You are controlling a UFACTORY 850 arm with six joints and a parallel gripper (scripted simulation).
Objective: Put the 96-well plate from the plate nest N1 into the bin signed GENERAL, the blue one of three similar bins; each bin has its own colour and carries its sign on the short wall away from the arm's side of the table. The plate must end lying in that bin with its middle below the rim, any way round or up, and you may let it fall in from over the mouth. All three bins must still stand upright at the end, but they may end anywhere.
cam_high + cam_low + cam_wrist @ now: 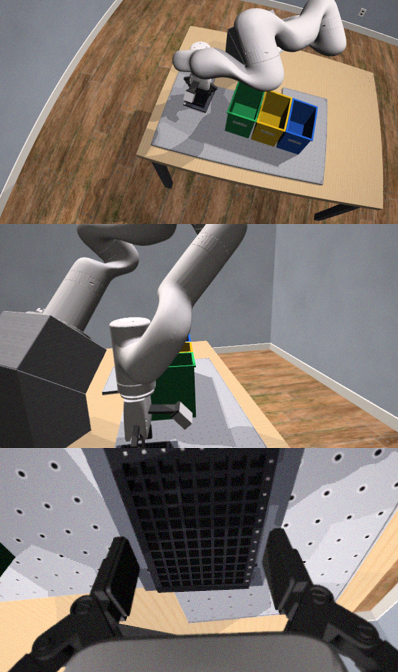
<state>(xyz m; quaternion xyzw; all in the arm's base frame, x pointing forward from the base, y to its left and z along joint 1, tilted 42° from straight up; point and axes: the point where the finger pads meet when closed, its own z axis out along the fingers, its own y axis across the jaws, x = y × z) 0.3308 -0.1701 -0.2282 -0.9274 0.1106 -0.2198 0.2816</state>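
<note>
My hand is 2 cm above the black 96-well plate. From my hand the other things lie so: yellow bin: 36 cm to the left, 8 cm ahead, 4 cm above; dark plate nest: 4 cm below; green bin: 23 cm to the left, 7 cm ahead, 4 cm above.
</note>
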